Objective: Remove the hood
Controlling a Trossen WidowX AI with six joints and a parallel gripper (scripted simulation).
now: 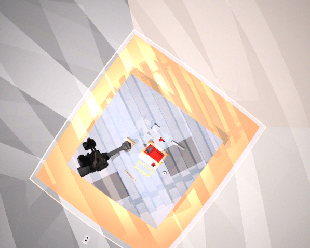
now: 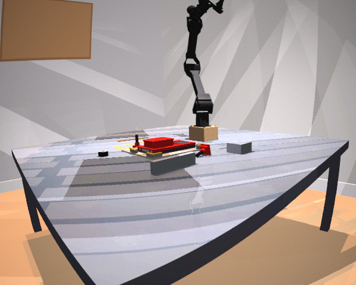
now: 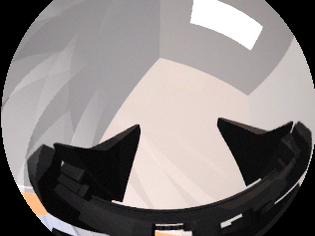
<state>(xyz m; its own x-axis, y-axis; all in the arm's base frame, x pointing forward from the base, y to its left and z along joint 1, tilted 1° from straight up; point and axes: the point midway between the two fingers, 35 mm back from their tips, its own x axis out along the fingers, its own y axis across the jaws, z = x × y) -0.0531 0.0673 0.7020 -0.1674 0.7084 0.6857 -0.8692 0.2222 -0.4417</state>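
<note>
Now: gripper tip 40 cm short of the hood, 6 cm to the left of it and 75 cm above it. Also, from my gripper tip: black wheel (57 cm ahead, 20 cm to the right, 78 cm below); then long grey bar (55 cm ahead, 15 cm to the left, 77 cm below); then thin wooden stick (24 cm ahead, 41 cm to the right, 78 cm below).
</note>
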